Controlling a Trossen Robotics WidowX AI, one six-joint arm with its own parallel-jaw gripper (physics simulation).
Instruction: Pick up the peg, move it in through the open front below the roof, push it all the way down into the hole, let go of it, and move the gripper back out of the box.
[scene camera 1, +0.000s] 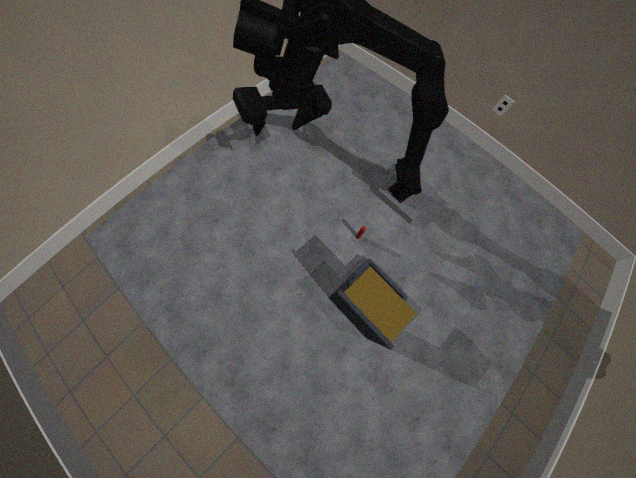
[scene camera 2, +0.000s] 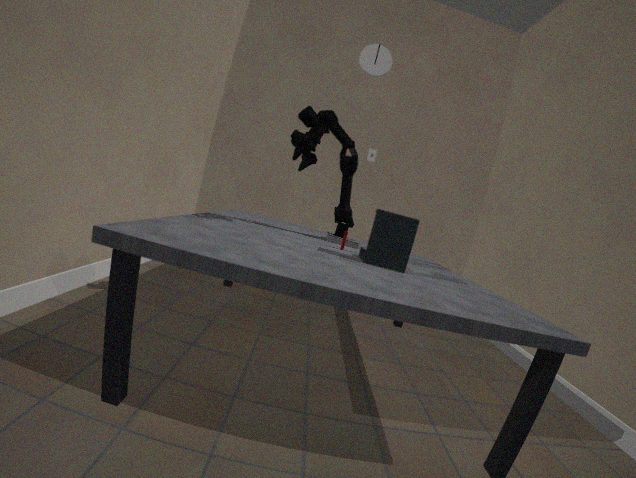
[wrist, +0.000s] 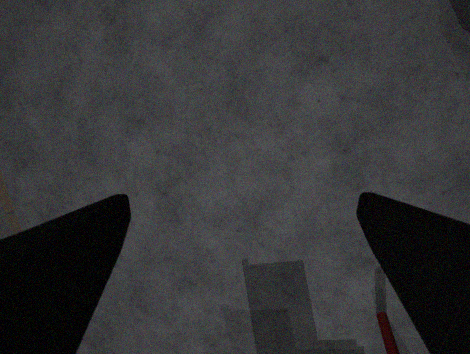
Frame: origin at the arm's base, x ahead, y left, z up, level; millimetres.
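Seen in the pictures: gripper, fingertip midpoint: (scene camera 1: 275, 131) (scene camera 2: 296, 165) (wrist: 245, 204); arm's base, link origin: (scene camera 1: 400, 191) (scene camera 2: 339, 236).
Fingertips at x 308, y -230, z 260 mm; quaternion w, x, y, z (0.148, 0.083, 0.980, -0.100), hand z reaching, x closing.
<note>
Pixels of each thing's middle, then the offset from my fingertips to it. "spot": a spot on its surface instead. Level surfaces: height alone.
- red peg, body centre: (wrist: 387, 335) (scene camera 1: 360, 232) (scene camera 2: 344, 240) 97 mm back, 260 mm left, 253 mm down
- box, body centre: (scene camera 1: 377, 295) (scene camera 2: 387, 238) 7 mm ahead, 422 mm left, 192 mm down
- yellow roof, surface spot: (scene camera 1: 379, 304) spot: 44 mm ahead, 426 mm left, 91 mm down
- grey table, surface height: 293 mm down
The red peg (scene camera 1: 360, 232) (scene camera 2: 343, 240) stands upright on the table between the arm's base and the box. In the wrist view part of the peg (wrist: 387, 333) shows at the lower right, beside the right finger. The box (scene camera 1: 364, 328) (scene camera 2: 391, 240) is dark grey with a yellow roof (scene camera 1: 379, 304). Its open front and the hole are hidden in these views. My gripper (scene camera 1: 276, 130) (scene camera 2: 296, 164) (wrist: 245, 204) is wide open and empty, high above the table and well apart from the peg and the box.
The grey table (scene camera 1: 231, 308) (scene camera 2: 231, 262) carries the arm's base (scene camera 1: 406, 182) (scene camera 2: 343, 218), which stands behind the peg. Shadows of the arm and the box lie across the table top. The box stands close to the peg, on the side away from the base.
</note>
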